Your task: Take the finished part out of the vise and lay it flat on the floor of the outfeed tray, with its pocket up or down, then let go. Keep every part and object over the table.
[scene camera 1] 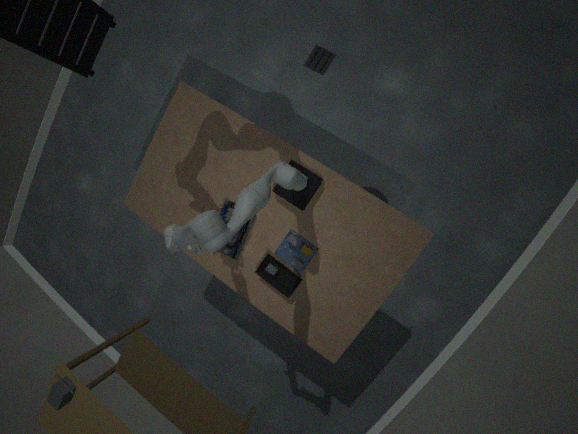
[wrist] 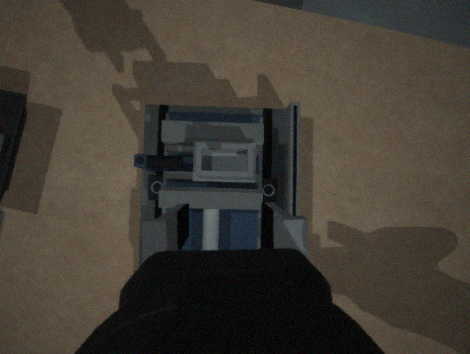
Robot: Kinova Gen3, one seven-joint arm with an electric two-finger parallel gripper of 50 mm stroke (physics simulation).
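Places are measured from the arm's base along level axes (x back, y right, z up), in metres.
Pixels of known places: gripper, fingertip midpoint: (wrist: pixel 225 218).
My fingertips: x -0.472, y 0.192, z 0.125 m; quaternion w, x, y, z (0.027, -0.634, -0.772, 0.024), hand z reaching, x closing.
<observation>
Behind a point stands the place of what it marks.
The finished part (wrist: pixel 224 176) @[x -0.503, y 0.186, z 0.070 m] is a pale grey block with its rectangular pocket facing up, between the jaws of the vise (wrist: pixel 211 199) @[x -0.480, y 0.178, z 0.051 m] (scene camera 1: pixel 244 237) @[x -0.436, y 0.101, z -0.025 m]. In scene camera 1 the arm partly covers the vise, and the part cannot be made out. My gripper (wrist: pixel 225 218) @[x -0.472, y 0.192, z 0.125 m] is open and empty. Its fingers show below the part in the wrist view, over the near side of the vise, apart from the part. Scene camera 1 hides the gripper under the arm. A dark shallow tray (scene camera 1: pixel 286 284) @[x -0.519, y -0.249, z -0.032 m], apparently the outfeed tray, holds a small grey square; its edge shows at the wrist view's left.
A blue plate (scene camera 1: pixel 284 251) @[x -0.368, y -0.136, z -0.037 m] with grey pieces and a yellow block stands beside the dark tray. The arm rises from a black base plate (scene camera 1: pixel 303 202) @[x -0.076, y -0.081, z 0.001 m]. A dark bar with a blue end (wrist: pixel 140 160) @[x -0.505, y 0.105, z 0.054 m] sticks out left of the vise. The table edge runs beyond the vise.
</observation>
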